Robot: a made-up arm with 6 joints.
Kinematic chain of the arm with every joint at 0, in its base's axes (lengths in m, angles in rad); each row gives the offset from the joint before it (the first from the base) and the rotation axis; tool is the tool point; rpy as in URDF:
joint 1: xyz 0 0 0.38 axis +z
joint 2: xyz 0 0 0 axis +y
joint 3: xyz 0.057 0 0.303 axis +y
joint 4: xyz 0.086 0 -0.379 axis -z
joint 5: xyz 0 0 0 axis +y
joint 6: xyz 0.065 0 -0.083 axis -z
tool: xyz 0 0 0 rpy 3.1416 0 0
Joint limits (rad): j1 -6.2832..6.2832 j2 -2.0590..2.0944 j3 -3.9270..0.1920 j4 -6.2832..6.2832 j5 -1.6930..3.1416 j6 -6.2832..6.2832
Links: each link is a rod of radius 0.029 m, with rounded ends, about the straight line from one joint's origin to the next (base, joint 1, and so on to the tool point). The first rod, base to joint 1, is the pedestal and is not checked.
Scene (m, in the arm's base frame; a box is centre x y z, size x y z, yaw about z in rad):
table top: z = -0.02
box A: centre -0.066 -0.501 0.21 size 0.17 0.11 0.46 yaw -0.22
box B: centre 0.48 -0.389 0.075 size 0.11 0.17 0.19 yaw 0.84
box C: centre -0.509 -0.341 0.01 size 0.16 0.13 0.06 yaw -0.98
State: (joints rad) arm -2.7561 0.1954 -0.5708 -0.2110 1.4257 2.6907
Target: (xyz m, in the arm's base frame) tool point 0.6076 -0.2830 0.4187
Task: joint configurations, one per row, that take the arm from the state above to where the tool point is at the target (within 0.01 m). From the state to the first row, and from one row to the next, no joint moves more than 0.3 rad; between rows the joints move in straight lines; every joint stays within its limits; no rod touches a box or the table.
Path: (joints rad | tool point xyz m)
1: -2.5002 0.1039 -0.5527 -0.2324 1.4330 2.6344 | -0.2494 -0.1652 0.2721
2: -2.2443 0.0125 -0.5345 -0.2539 1.4404 2.5780 | -0.2015 -0.2228 0.2958
3: -1.9884 -0.0790 -0.5164 -0.2753 1.4477 2.5217 | -0.1399 -0.2654 0.3190
4: -1.7325 -0.1705 -0.4982 -0.2967 1.4551 2.4654 | -0.0694 -0.2895 0.3416
5: -1.4766 -0.2619 -0.4801 -0.3182 1.4624 2.4090 | 0.0040 -0.2939 0.3635
6: -1.2674 -0.0885 -0.7191 -0.2812 1.3526 2.4654 | 0.0951 -0.3660 0.3842
7: -1.0583 0.0849 -0.9581 -0.2441 1.2428 2.5217 | 0.2134 -0.4077 0.4000
8: -0.8491 0.2582 -1.1972 -0.2071 1.1330 2.5780 | 0.3477 -0.4100 0.4108
9: -0.6399 0.4316 -1.4362 -0.1701 1.0232 2.6344 | 0.4842 -0.3682 0.4169
10: -0.4307 0.6050 -1.6752 -0.1331 0.9133 2.6907 | 0.6076 -0.2830 0.4187

